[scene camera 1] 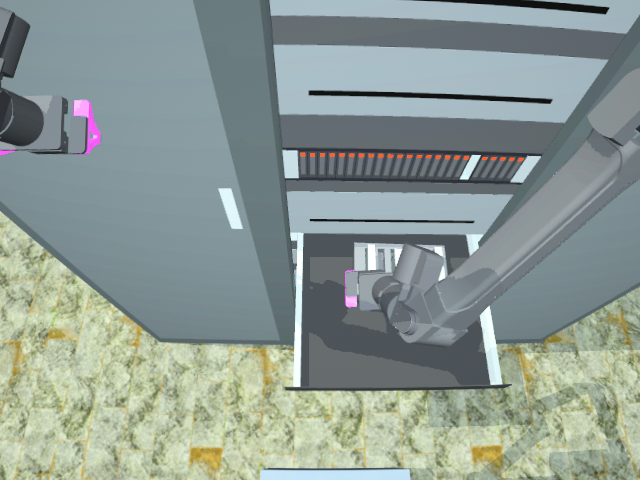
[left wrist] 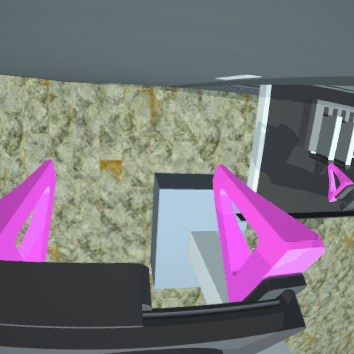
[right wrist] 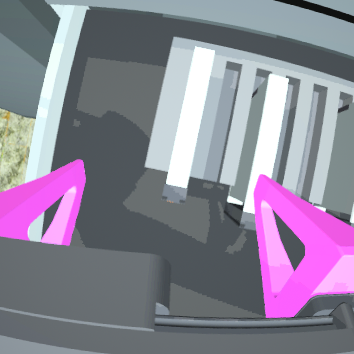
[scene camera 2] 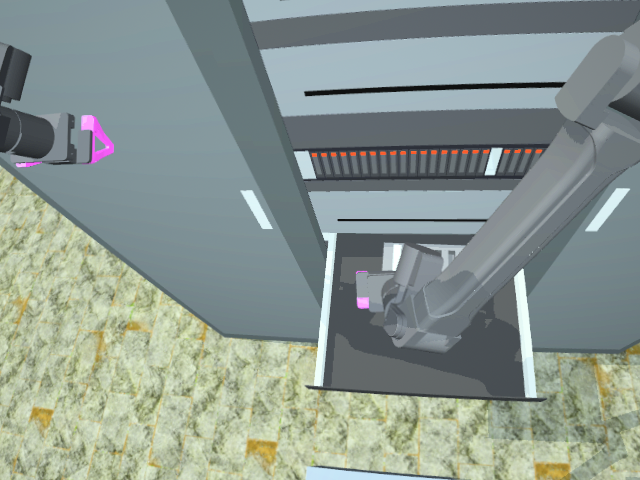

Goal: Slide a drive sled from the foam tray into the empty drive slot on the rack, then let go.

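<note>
The pale foam tray lies in the pulled-out drawer, with upright slots. White-edged drive sleds stand in it, one sled near its left end and another sled farther right. My right gripper is open and empty over the drawer, just in front of the tray; the left sled shows between its fingers. My left gripper is open and empty, far left. The rack's drive row has orange tabs and a pale strip; I cannot make out the empty slot.
White walls edge the drawer. A large grey cabinet side stands at the left. My right arm crosses the drawer's right part. A light-blue box stands below the drawer.
</note>
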